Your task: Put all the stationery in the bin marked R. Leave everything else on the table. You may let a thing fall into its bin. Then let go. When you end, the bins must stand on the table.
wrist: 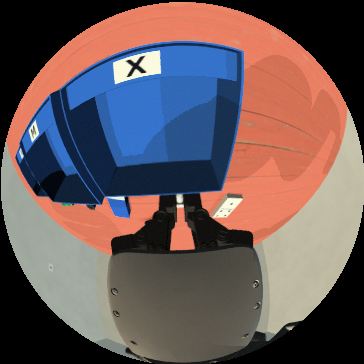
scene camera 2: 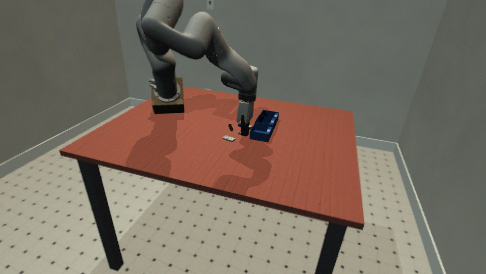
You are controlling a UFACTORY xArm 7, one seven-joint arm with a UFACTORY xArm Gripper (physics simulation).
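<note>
You'd see my gripper (wrist: 178, 181) here, and along with it the three joined blue bins (wrist: 161, 118).
</note>
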